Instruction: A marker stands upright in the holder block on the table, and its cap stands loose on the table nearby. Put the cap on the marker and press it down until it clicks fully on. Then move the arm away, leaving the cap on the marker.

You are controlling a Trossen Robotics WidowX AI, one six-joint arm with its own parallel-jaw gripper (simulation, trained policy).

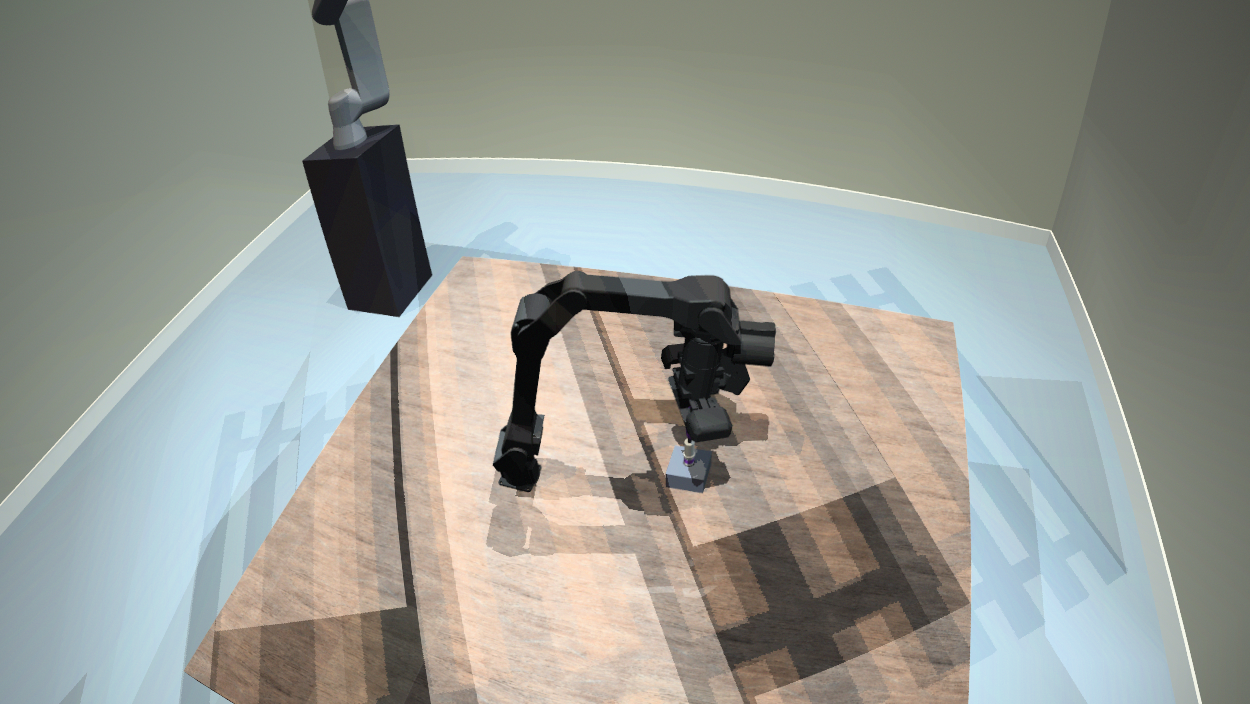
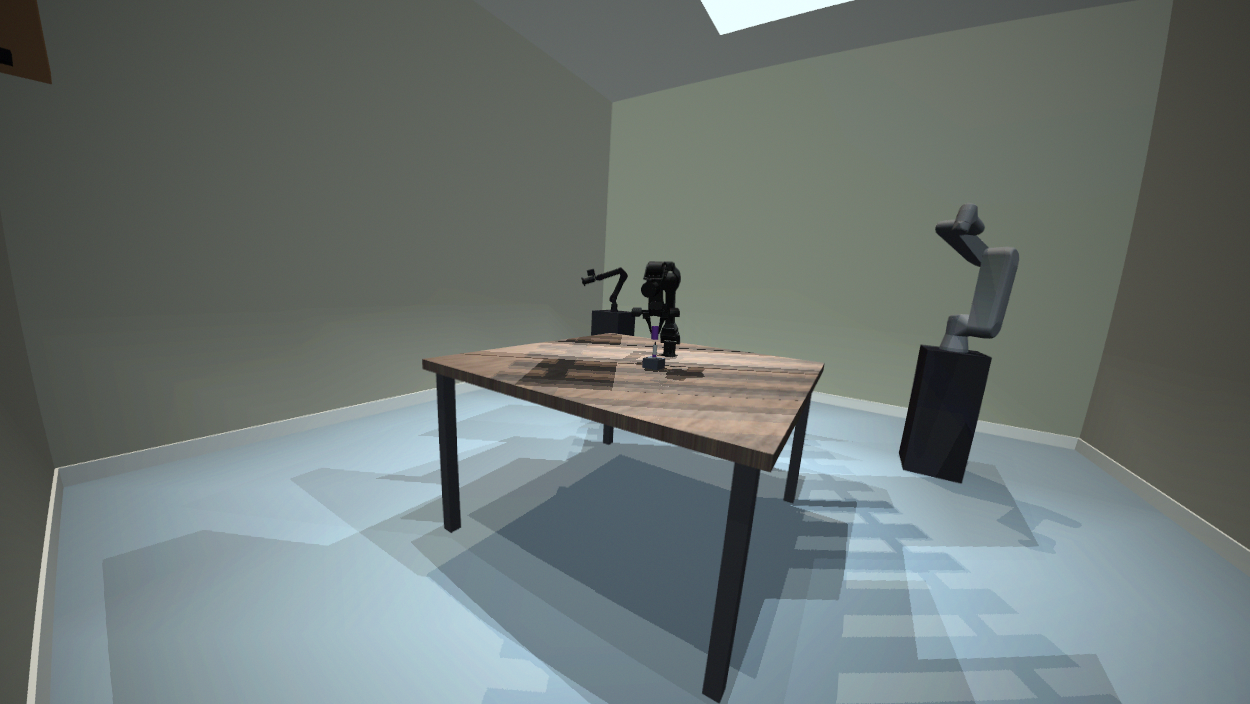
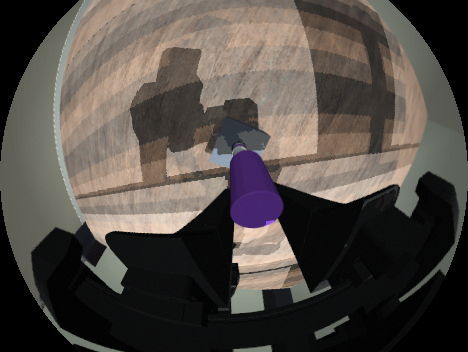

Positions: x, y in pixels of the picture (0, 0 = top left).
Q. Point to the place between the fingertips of my gripper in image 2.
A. At 654, 333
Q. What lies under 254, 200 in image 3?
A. A purple cap.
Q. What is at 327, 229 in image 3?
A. My gripper.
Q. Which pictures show my gripper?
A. Image 1, image 2 and image 3: all of them.
